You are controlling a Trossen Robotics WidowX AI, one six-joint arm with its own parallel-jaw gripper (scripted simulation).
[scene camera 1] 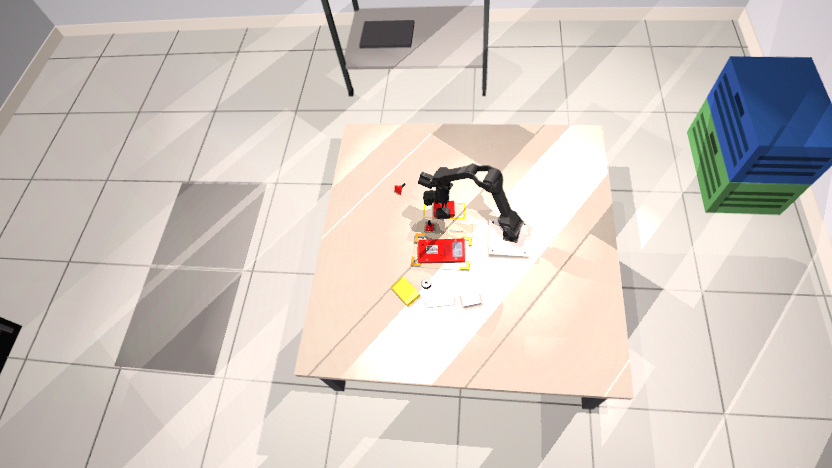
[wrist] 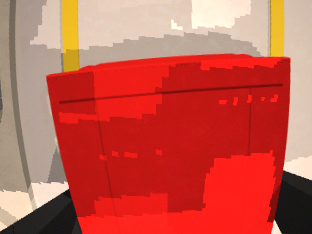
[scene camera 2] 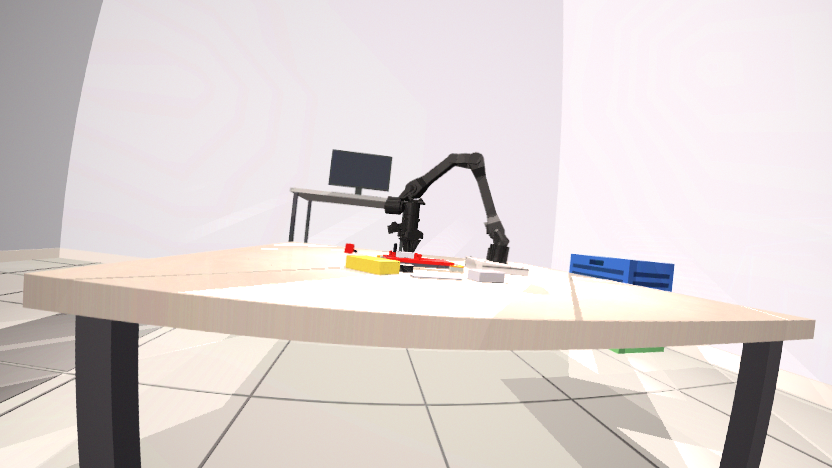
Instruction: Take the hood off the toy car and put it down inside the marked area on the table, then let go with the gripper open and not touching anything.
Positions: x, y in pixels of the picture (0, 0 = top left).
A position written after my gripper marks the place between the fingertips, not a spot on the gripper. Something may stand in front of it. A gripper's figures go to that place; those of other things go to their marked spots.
Scene:
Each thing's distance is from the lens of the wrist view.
my gripper (wrist: 177, 190): 10 cm
red hood (wrist: 185, 137): 7 cm

